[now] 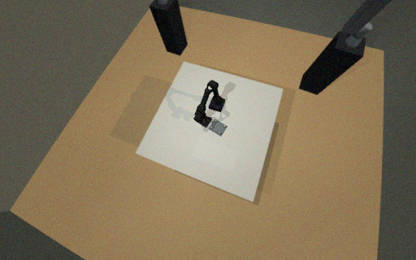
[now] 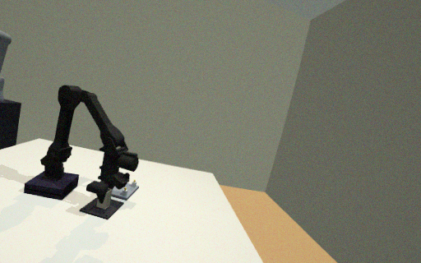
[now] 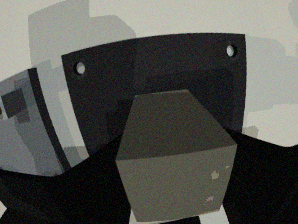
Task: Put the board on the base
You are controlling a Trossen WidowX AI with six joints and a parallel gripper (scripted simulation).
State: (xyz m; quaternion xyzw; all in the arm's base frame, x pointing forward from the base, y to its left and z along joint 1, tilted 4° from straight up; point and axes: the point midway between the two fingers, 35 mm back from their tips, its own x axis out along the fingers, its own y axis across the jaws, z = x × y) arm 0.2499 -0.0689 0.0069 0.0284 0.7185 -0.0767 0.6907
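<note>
Now: gripper tip 10 mm short of the grey base, 180 mm to the right of it and 20 mm above it. Round my gripper tip: flat black board: 10 mm below.
</note>
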